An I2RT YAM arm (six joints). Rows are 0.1 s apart.
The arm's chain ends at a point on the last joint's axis. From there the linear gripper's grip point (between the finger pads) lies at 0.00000 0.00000 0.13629 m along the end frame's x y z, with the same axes.
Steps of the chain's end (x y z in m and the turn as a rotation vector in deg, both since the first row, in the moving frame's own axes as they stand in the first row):
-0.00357 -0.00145 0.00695 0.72 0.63 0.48
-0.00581 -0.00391 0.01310 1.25 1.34 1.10
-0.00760 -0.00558 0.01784 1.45 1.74 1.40
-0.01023 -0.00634 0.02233 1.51 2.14 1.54
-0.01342 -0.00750 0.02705 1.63 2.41 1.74
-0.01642 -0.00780 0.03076 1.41 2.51 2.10
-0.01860 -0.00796 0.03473 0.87 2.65 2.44
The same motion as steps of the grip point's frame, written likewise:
-0.00206 -0.00316 0.00693 0.72 0.63 0.48
-0.00259 -0.00685 0.01303 1.25 1.34 1.10
-0.00342 -0.00898 0.01773 1.45 1.74 1.40
-0.00509 -0.00986 0.02219 1.51 2.14 1.54
-0.00763 -0.01129 0.02687 1.63 2.41 1.74
-0.01039 -0.01104 0.03059 1.41 2.51 2.10
-0.01226 -0.00989 0.03457 0.87 2.65 2.44

